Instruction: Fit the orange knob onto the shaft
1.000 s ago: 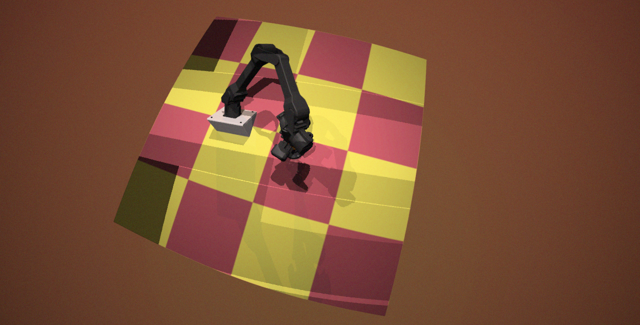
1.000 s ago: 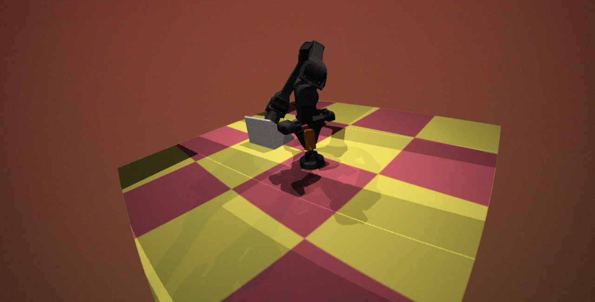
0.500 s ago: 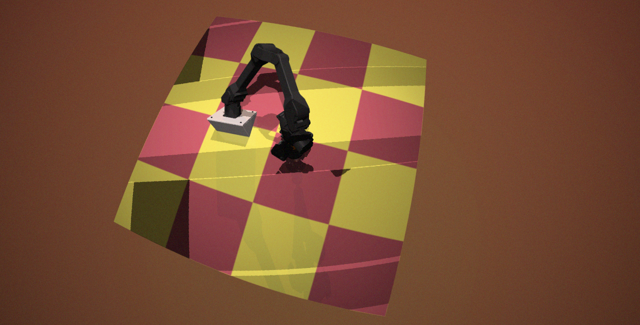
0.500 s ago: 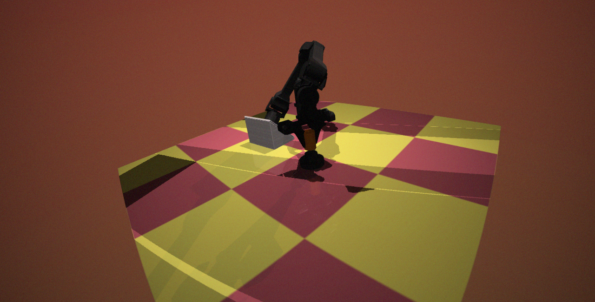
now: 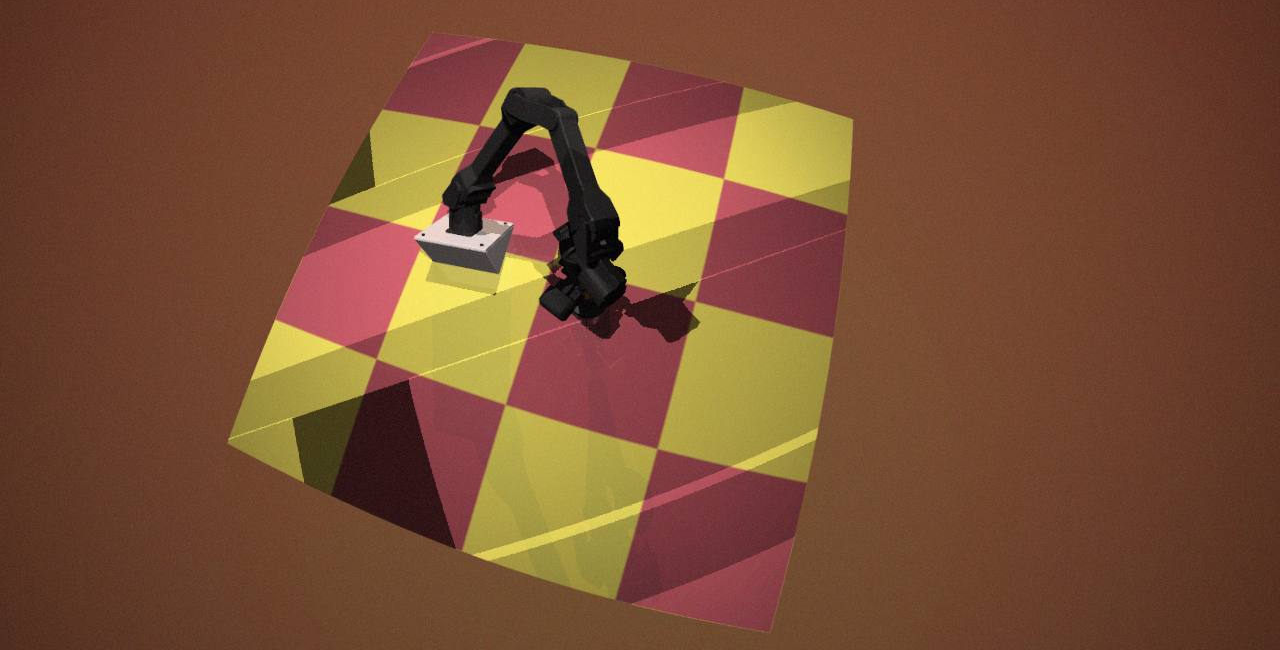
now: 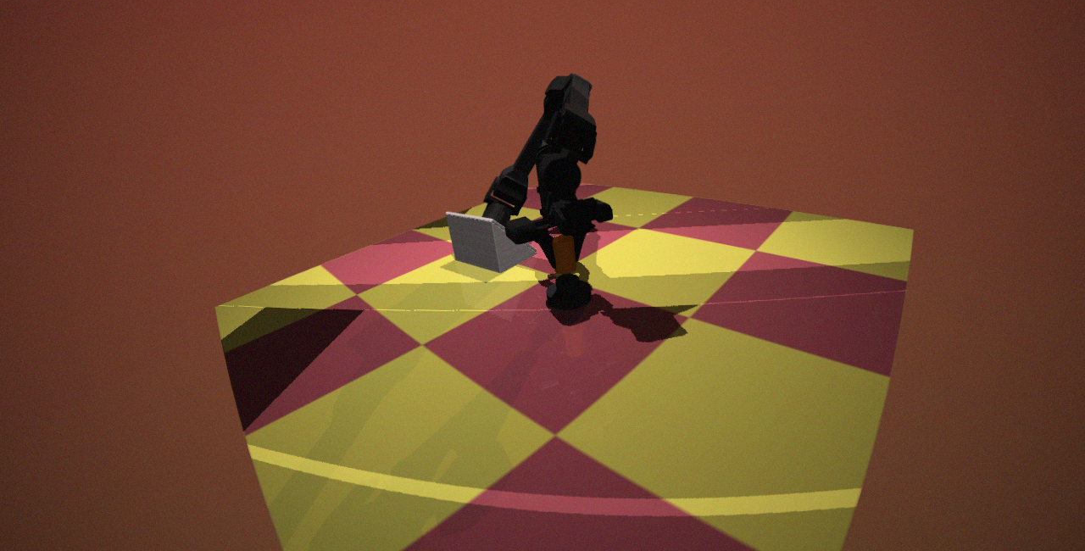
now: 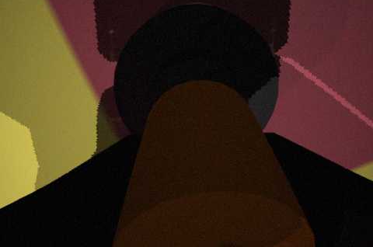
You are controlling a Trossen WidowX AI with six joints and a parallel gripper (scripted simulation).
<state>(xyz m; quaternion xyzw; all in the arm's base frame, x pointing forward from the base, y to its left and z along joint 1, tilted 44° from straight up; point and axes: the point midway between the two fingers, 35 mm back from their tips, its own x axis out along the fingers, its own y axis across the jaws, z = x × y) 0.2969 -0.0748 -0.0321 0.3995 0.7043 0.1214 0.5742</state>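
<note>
Right now my gripper tip is 2 cm below the orange knob. From my gripper tip the other things lie so: round dark pedestal: 4 cm below.
</note>
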